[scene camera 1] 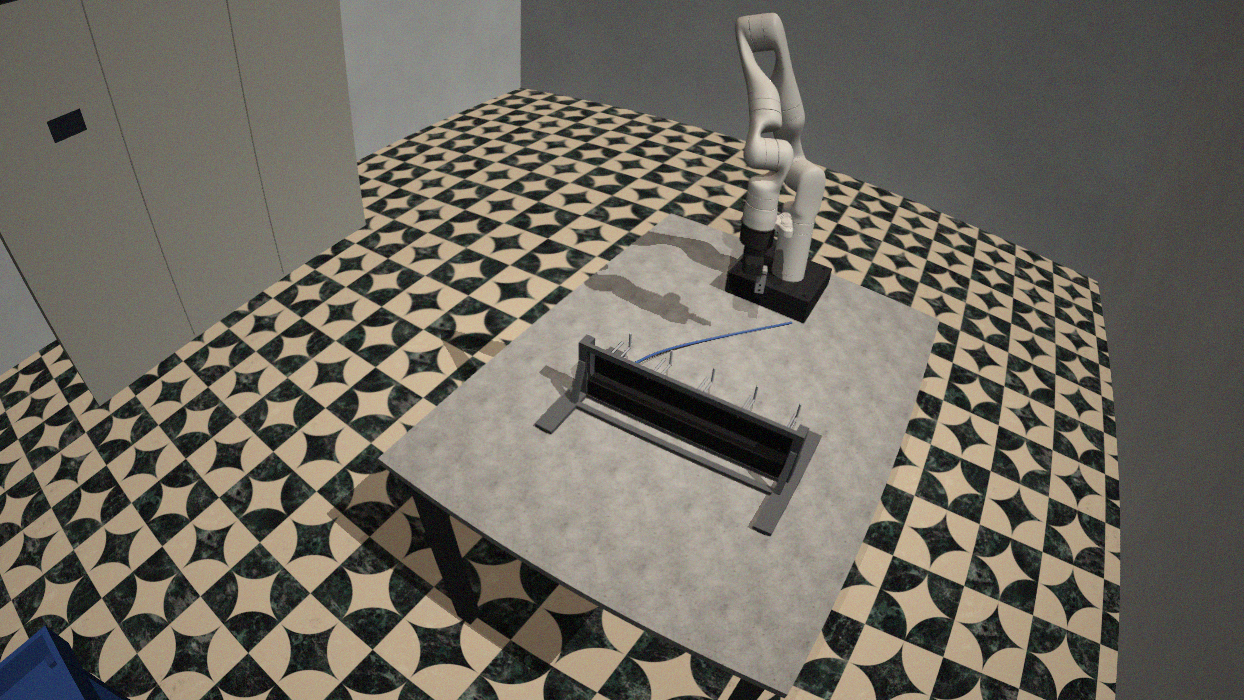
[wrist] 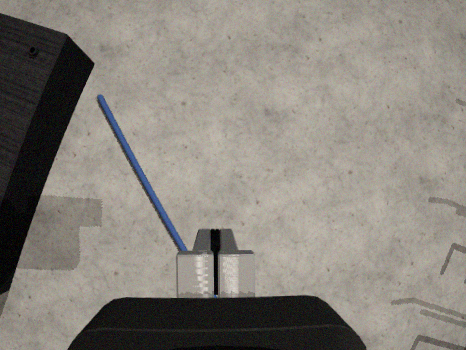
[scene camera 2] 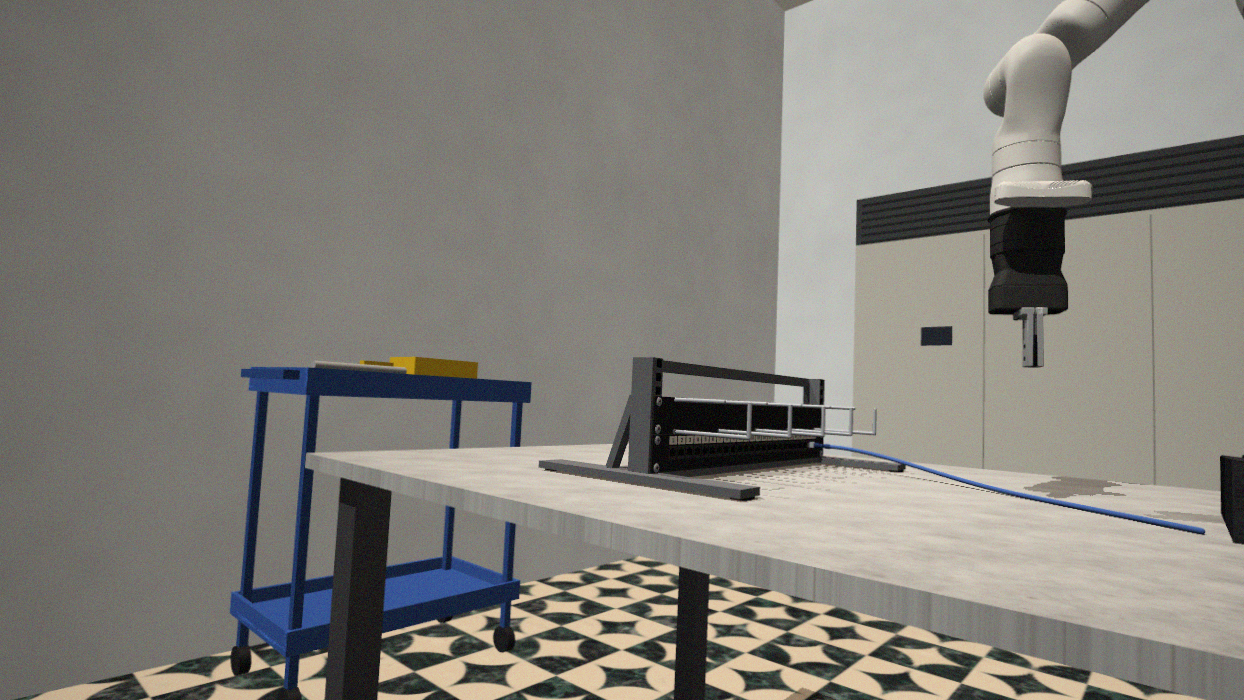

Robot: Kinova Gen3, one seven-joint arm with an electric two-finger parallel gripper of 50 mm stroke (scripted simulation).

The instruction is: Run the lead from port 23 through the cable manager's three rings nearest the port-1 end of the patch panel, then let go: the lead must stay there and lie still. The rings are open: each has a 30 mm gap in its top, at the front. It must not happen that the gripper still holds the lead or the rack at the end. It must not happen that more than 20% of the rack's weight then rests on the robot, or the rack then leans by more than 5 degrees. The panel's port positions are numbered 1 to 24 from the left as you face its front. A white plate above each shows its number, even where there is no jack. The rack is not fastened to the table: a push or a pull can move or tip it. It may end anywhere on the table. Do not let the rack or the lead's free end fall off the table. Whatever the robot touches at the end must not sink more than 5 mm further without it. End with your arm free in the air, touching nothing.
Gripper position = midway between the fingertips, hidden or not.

Note:
In view: my gripper (scene camera 2: 1032,366) and a rack (scene camera 2: 660,455).
The rack also shows in scene camera 1 (scene camera 1: 605,376). My gripper also shows in scene camera 1 (scene camera 1: 758,291) and in the wrist view (wrist: 215,251). The wrist view misses the rack: it is out of frame.

